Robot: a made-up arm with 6 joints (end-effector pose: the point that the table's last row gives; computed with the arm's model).
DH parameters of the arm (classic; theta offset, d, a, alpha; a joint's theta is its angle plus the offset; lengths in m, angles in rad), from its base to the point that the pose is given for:
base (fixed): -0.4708 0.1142 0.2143 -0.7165
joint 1: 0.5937 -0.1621 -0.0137 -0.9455
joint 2: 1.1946 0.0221 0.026 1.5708
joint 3: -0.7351 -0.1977 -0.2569 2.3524
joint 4: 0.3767 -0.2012 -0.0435 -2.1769
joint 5: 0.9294 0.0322 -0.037 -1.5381
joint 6: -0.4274 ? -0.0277 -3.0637
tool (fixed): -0.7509 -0.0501 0 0
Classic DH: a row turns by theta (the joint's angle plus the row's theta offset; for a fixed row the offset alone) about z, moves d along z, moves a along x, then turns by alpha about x.
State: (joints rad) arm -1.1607 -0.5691 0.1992 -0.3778 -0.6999 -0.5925
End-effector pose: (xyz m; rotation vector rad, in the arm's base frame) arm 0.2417 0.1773 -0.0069 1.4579 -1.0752 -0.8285
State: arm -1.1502 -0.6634 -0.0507 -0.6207 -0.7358 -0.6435
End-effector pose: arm 0.3128 0.1410 -0.0256 1.4531 -1.2021 -0.9231
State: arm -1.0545 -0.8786 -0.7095 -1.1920 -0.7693 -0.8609
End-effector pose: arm 0.4285 -0.0082 -0.0358 1.4335 -1.6124 -0.9842
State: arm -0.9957 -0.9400 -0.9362 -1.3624 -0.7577 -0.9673
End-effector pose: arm 0.4426 -0.0636 -0.0335 1.3949 -1.7691 -0.9427
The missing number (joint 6, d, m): -0.0625
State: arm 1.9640 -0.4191 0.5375 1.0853 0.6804 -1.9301
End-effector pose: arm 0.2287 -0.2812 0.3042 -2.2066 -0.9881 -0.9240
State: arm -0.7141 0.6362 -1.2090 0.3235 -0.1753 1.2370
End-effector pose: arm 0.1950 0.1106 -0.3009 0.4257 0.1050 3.1016
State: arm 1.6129 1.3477 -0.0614 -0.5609 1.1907 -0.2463
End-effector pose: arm 0.0488 -0.0439 0.2130 0.5055 -1.5328 1.8514
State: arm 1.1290 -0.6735 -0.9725 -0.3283 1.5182 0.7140
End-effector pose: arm -0.0564 0.0263 -0.0078 -0.0203 2.7780 -0.1964
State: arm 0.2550 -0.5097 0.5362 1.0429 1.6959 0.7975
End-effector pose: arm -0.0203 -0.0274 0.2327 -0.1835 1.9162 0.2027
